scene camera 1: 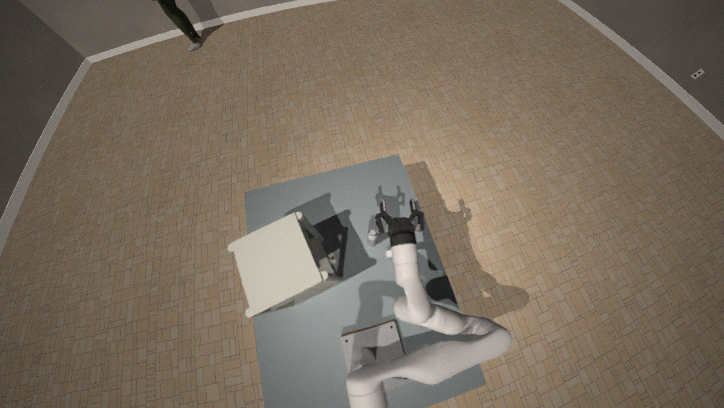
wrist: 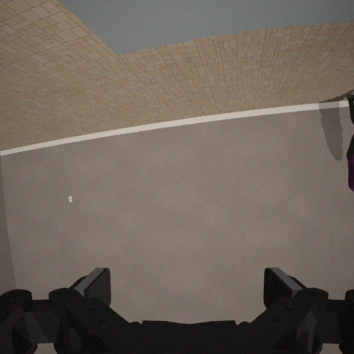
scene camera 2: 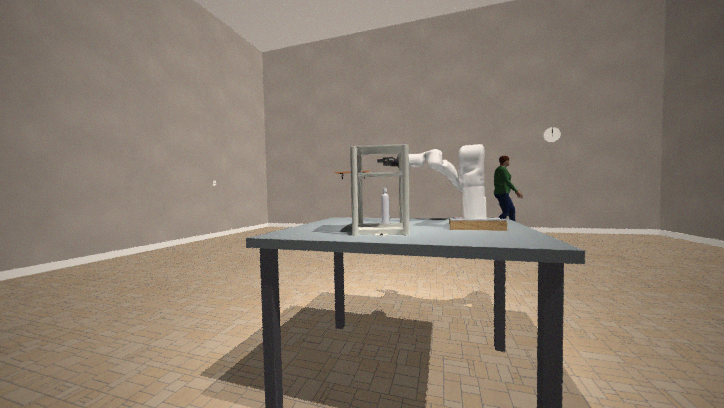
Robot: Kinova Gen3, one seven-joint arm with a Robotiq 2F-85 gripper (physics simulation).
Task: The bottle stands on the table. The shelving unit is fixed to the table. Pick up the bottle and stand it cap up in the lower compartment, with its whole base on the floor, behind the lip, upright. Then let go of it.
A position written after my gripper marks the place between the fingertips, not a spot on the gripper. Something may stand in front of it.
In view: my gripper (scene camera 1: 397, 200) and a pale shelving unit (scene camera 1: 280, 267).
My gripper also shows in the wrist view (wrist: 186, 286).
